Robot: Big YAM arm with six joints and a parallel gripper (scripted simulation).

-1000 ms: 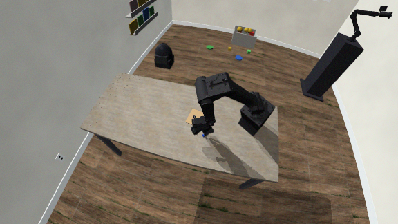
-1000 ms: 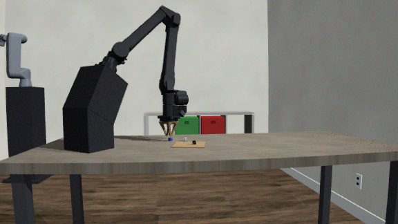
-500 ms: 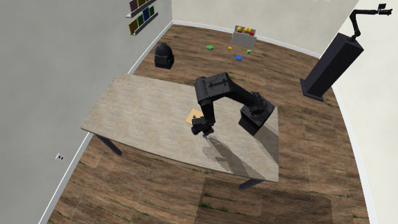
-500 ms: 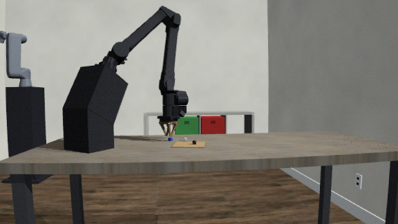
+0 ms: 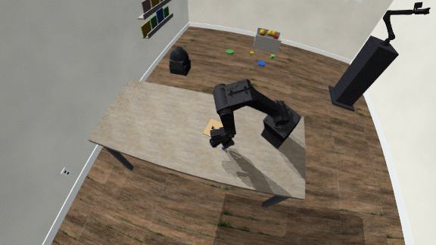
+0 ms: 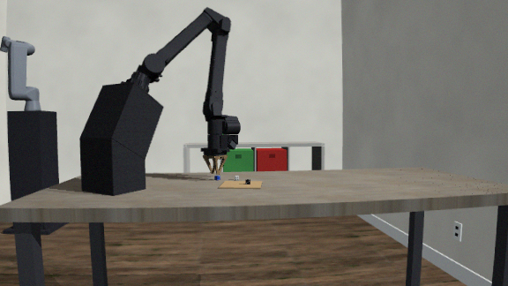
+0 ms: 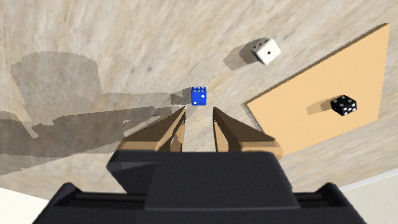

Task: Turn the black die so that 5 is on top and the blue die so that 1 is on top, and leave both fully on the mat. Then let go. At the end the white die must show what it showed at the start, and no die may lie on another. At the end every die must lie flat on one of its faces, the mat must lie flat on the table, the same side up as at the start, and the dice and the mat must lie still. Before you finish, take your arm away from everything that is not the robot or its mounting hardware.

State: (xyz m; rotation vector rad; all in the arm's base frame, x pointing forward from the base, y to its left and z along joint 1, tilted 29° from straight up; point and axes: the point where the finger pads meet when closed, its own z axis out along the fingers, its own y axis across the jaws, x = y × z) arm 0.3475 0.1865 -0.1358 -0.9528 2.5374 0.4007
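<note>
Now: the blue die 1 cm ahead of my hand, 1 cm to the left of it and 3 cm below it. Round my hand: black die (12 cm ahead, 12 cm to the right, 2 cm below); then white die (8 cm ahead, 3 cm below); then tan mat (10 cm ahead, 12 cm to the right, 3 cm below).
</note>
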